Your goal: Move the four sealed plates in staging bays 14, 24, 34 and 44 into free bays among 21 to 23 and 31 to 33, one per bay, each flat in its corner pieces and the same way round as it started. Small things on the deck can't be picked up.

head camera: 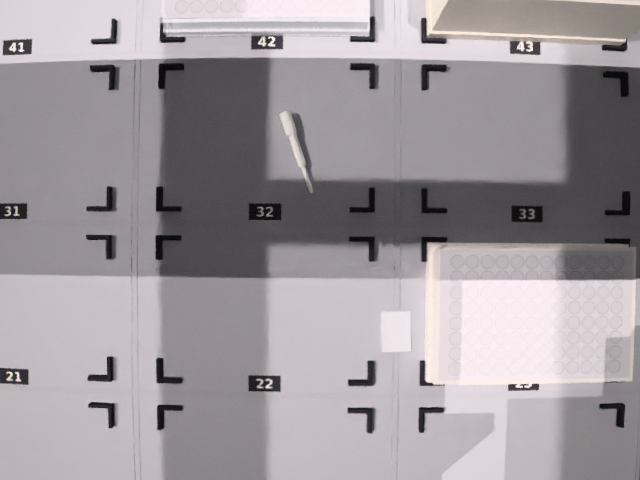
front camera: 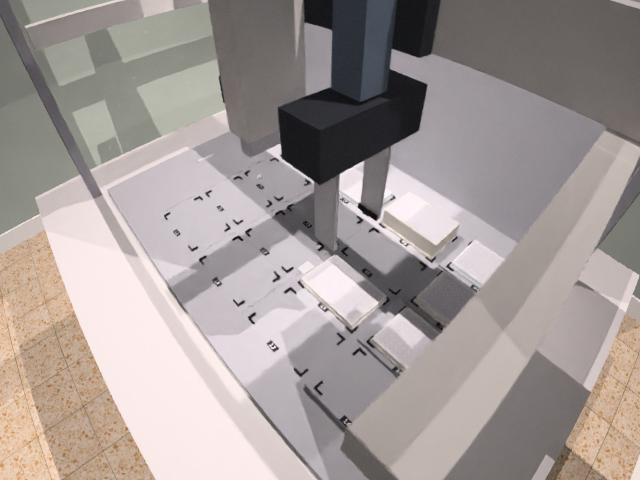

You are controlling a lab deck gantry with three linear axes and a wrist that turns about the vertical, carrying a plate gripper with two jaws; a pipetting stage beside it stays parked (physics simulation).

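Seen in the pictures: gripper, between the fingertips: point(front camera: 348, 227); robot's base, origin of its link: point(front camera: 165, 216).
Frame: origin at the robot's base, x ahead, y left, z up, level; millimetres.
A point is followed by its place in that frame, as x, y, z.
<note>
A sealed plate point(front camera: 343, 290) @(397, 145, 15) point(head camera: 537, 315) @(391, 150, 14) lies flat in bay 23, inside the corner pieces that show; its lower right corner piece is hidden in the head view. Three more plates stand in the staging row in the front view: a pale one in bay 24 point(front camera: 403, 338) @(528, 143, 29), a shadowed one in bay 34 point(front camera: 445, 297) @(529, 251, 29) and a white one in bay 44 point(front camera: 475, 261) @(524, 358, 29), each partly behind the frame beam. Bay 14 holds no plate. My gripper point(front camera: 347, 228) @(392, 150, 160) is open and empty, its jaws apart above the deck around bay 32. The jaws do not show in the head view.
A tall cream block point(front camera: 419, 222) @(398, 346, 42) point(head camera: 537, 18) @(387, 323, 24) stands in bay 43 and a white plate point(head camera: 266, 6) @(229, 332, 14) in bay 42. A pipette tip point(head camera: 296, 149) @(247, 248, 5) lies in bay 32. A small white card point(front camera: 306, 267) @(310, 138, 1) point(head camera: 395, 331) @(309, 138, 1) lies between bays 22 and 23. The pipetting stage point(front camera: 258, 67) hangs at the back left.
</note>
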